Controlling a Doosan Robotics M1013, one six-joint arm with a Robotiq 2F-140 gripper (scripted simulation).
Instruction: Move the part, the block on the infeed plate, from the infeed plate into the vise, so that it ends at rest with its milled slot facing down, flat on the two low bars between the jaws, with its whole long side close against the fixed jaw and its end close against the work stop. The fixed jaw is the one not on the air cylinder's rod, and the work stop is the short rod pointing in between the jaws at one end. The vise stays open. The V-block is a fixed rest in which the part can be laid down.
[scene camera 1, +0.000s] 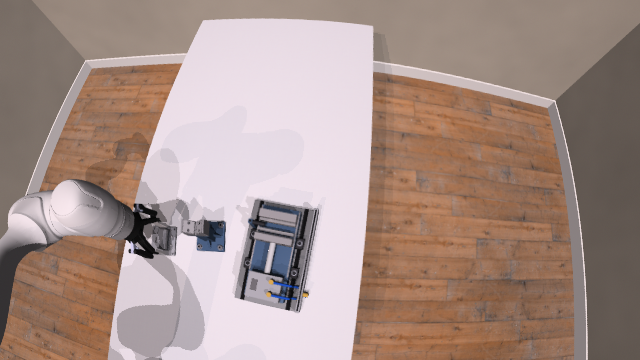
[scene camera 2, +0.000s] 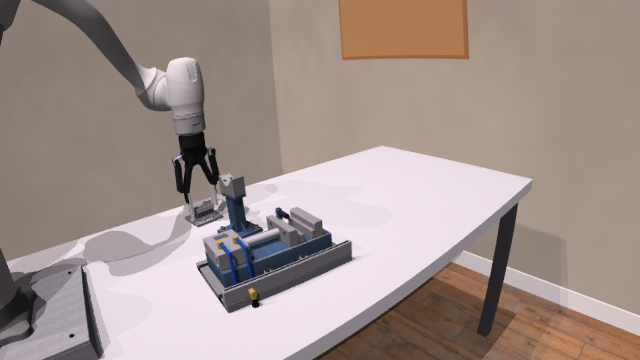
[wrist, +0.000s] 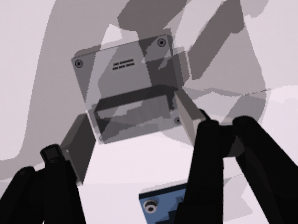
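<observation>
I can see a part (wrist: 145, 111). There is an air cylinder (scene camera 2: 237, 251) too, and I find the cylinder again in scene camera 1 (scene camera 1: 263, 286). My own gripper (scene camera 2: 203, 208) is visible as well, and the gripper appears both in scene camera 1 (scene camera 1: 162, 239) and in the wrist view (wrist: 133, 116).
</observation>
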